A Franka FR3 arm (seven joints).
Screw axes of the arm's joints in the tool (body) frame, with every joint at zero. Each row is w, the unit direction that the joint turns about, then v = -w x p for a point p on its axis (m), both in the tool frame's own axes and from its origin. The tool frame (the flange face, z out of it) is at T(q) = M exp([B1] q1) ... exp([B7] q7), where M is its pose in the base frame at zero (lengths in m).
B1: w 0 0 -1 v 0 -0.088 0
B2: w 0 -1 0 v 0.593 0 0.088
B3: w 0 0 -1 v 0 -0.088 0
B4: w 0 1 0 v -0.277 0 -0.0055
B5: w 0 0 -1 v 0 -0.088 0
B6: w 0 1 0 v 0.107 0 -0.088
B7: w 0 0 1 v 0 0 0
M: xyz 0.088 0 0.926 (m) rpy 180 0 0 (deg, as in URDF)
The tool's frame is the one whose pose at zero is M.
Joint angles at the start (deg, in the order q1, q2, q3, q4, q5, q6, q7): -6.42 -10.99 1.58 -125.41 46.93 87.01 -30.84
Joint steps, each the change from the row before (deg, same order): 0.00 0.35 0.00 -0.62 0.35 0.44 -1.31; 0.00 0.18 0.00 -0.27 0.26 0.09 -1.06; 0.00 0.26 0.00 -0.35 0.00 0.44 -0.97; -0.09 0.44 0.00 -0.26 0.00 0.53 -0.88; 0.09 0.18 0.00 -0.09 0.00 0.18 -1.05; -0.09 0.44 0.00 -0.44 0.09 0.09 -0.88; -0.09 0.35 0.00 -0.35 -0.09 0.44 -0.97; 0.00 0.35 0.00 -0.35 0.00 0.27 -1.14; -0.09 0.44 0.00 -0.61 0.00 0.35 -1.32; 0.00 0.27 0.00 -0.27 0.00 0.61 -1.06; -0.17 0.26 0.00 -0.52 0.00 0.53 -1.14
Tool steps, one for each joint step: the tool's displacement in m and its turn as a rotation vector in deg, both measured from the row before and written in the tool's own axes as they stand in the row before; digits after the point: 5 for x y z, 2 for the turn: 0.00022 0.00547 0.00412 0.45 0.01 -0.62; 0.00005 0.00230 0.00204 0.35 -0.03 -0.74; 0.00020 0.00404 0.00224 0.01 0.03 -0.52; 0.00073 0.00530 0.00176 -0.01 0.13 -0.32; 0.00050 0.00146 0.00148 0.01 -0.07 -0.91; -0.00065 0.00557 0.00346 0.39 -0.27 -0.18; -0.00026 0.00516 0.00206 -0.04 0.00 -0.40; -0.00032 0.00440 0.00291 0.14 -0.15 -0.63; -0.00135 0.00673 0.00403 0.24 -0.20 -0.50; 0.00017 0.00385 0.00163 -0.16 0.19 -0.66; -0.00143 0.00557 0.00207 -0.01 0.14 -0.47
